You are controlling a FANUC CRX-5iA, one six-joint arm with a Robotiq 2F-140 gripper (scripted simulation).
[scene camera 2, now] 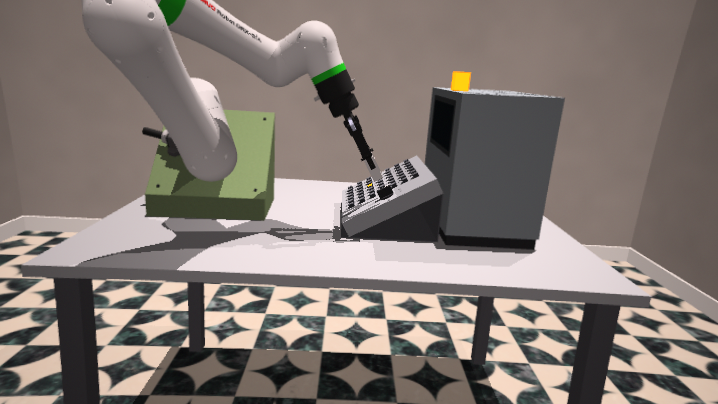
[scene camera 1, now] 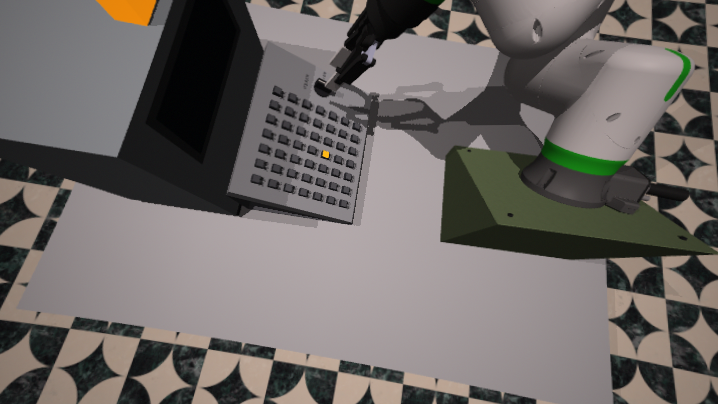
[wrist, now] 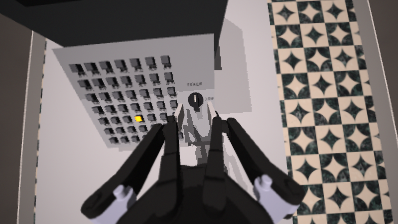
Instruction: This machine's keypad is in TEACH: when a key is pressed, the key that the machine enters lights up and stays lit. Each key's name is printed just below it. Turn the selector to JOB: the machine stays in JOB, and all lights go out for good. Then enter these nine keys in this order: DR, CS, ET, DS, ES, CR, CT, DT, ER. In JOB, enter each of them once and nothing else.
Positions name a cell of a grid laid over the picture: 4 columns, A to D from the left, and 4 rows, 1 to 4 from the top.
Labels:
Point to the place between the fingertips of my gripper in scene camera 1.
At B1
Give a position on a grey keypad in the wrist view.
B2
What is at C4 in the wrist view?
My gripper.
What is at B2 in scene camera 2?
My gripper.

